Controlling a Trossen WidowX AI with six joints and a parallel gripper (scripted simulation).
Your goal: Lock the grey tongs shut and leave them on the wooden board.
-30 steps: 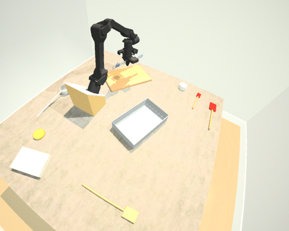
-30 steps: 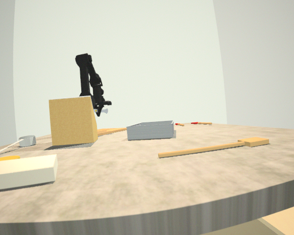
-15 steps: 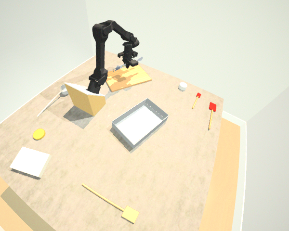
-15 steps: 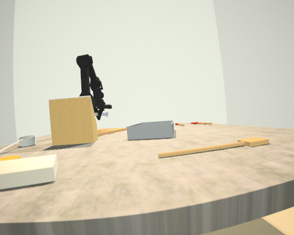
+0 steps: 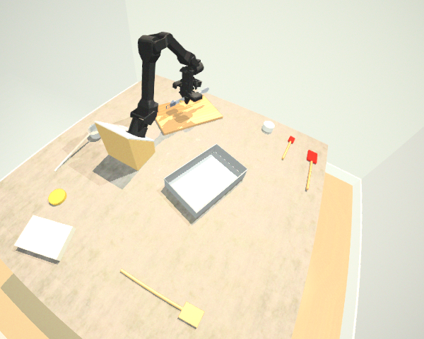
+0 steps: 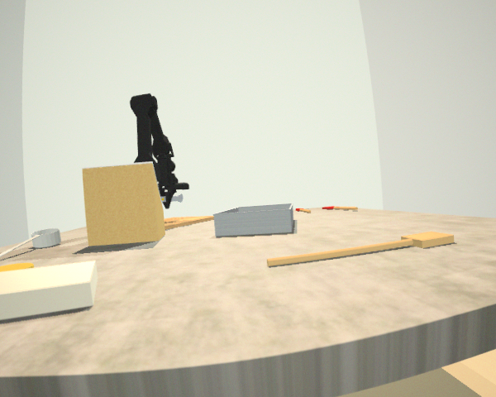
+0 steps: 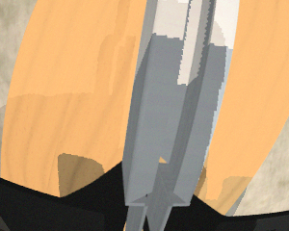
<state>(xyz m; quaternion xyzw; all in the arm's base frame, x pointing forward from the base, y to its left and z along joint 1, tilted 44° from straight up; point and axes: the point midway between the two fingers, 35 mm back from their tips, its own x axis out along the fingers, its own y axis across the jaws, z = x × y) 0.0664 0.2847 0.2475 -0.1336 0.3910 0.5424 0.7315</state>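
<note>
My gripper tip is now 60 mm above the wooden board. Also, from my gripper tip: roasting tin (390 mm to the right, 270 mm ahead, 40 mm below); white slab (870 mm to the right, 170 mm behind, 50 mm below).
</note>
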